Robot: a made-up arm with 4 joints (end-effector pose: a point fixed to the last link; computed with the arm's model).
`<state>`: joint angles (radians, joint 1 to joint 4).
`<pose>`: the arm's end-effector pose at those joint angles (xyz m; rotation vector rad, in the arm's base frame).
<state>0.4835 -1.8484 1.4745 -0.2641</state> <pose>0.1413 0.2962 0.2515 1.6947 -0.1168 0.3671</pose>
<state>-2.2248 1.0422 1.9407 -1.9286</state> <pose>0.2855 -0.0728 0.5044 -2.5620 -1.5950 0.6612</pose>
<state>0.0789 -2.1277 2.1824 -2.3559</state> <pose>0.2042 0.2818 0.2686 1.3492 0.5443 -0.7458</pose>
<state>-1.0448 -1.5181 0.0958 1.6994</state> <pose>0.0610 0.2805 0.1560 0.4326 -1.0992 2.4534</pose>
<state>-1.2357 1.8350 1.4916 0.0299</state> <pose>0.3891 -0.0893 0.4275 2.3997 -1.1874 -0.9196</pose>
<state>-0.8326 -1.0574 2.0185 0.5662</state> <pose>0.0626 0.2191 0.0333 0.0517 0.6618 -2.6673</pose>
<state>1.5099 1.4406 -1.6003 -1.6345</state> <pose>-0.1369 -0.0754 -0.0582 -0.2405 -0.0132 -0.8957</pose>
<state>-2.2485 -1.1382 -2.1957 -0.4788</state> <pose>0.2421 0.2102 0.1917 1.3940 -0.7852 -1.2361</pose>
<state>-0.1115 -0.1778 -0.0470 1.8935</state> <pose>-0.0028 0.0835 -0.0809 0.3011 0.0620 3.0598</pose>
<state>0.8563 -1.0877 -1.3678 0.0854</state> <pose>-0.0645 0.2349 0.1834 0.0125 1.3182 -0.7489</pose>
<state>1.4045 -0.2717 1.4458 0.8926</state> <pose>-0.1939 0.0896 0.2971 -2.2198 0.4571 -1.8187</pose>
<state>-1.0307 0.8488 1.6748 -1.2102</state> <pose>0.4201 -0.0636 0.0754 -1.5556 -0.7392 1.9753</pose>
